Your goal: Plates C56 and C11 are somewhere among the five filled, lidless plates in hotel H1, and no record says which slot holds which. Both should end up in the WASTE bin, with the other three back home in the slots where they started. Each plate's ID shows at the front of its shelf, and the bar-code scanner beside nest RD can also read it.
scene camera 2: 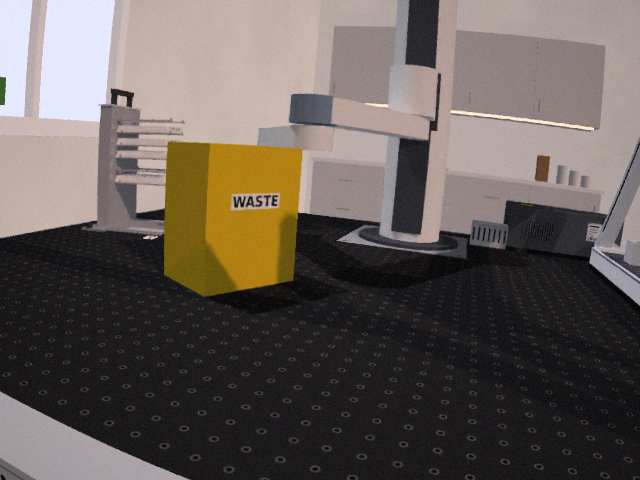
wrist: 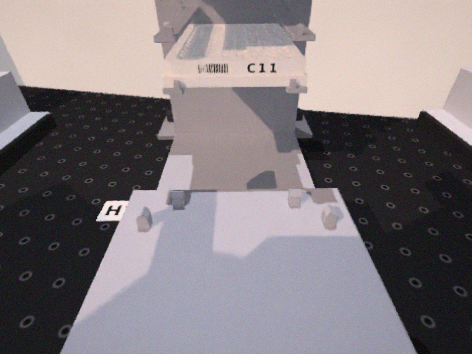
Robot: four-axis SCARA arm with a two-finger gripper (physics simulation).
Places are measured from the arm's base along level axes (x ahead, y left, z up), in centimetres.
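Where they show: gripper, fingertip midpoint: (wrist: 235, 98); arm's base, origin of the base link: (scene camera 2: 408, 244).
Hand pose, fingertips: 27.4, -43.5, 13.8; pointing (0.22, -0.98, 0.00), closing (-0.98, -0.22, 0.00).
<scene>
Things, the pixels of their top centre, and the offset from my fingertips, as dx, dy, dz. "*": a spot on its surface instead.
- Plate C11, middle of its top: (wrist: 234, 38) (scene camera 2: 147, 175) +2.9, -12.4, -0.3
- yellow WASTE bin, middle of its top: (scene camera 2: 234, 144) +27.5, +23.5, +7.5
- pale platform, middle of its top: (wrist: 238, 316) -1.3, +5.3, -5.5
- partly covered H label, surface spot: (wrist: 114, 211) * +11.6, -4.5, -12.5
- dark grey box, surface spot: (scene camera 2: 553, 227) * -30.8, +80.0, -5.2
- vented block, surface spot: (scene camera 2: 488, 235) * -31.9, +63.6, -9.6
Plate C11 (wrist: 236, 71) sits level on the lowest shelf of hotel H1 (scene camera 2: 109, 170) (wrist: 235, 110), its bar code and ID facing the wrist view. My gripper (wrist: 235, 98) is open and empty; its fingers show at the left and right edges of the wrist view, with C11 ahead and centred between their lines, apart from them. In the scene view my gripper is hidden behind the yellow WASTE bin (scene camera 2: 253, 232). Several plates show edge-on in the hotel there, with a bare shelf above the lowest plate; their IDs are unreadable. C56 cannot be identified, and the bin's inside is hidden.
A pale platform (wrist: 260, 295) with small pegs lies before the hotel, beside a partly covered H label (wrist: 114, 211). The arm's column (scene camera 2: 413, 196) stands behind and right of the bin. A dark grey box (scene camera 2: 553, 227) and a vented block (scene camera 2: 488, 235) stand farther right.
</scene>
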